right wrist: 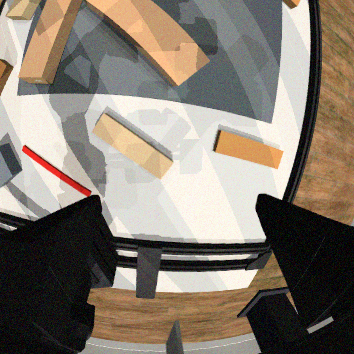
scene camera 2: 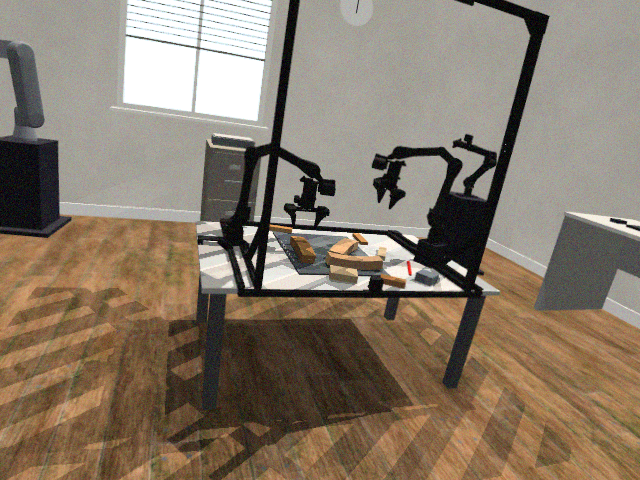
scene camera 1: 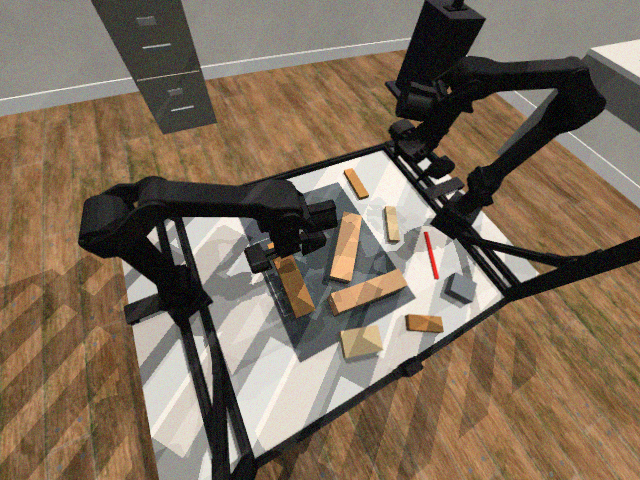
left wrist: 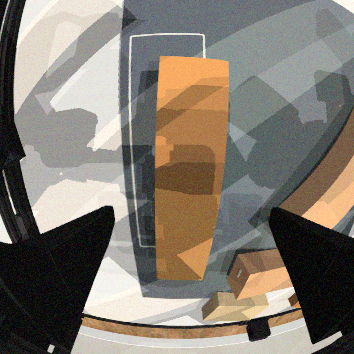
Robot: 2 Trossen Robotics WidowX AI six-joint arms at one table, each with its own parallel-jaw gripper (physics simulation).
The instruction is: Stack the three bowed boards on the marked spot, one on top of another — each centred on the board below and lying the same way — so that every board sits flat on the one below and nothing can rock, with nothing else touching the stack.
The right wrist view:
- right gripper: 180, 202
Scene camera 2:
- left gripper: 303, 229
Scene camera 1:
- left gripper: 287, 260
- right gripper: 405, 170
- grey block: 458, 287, on the table
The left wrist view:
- left gripper: 194, 215
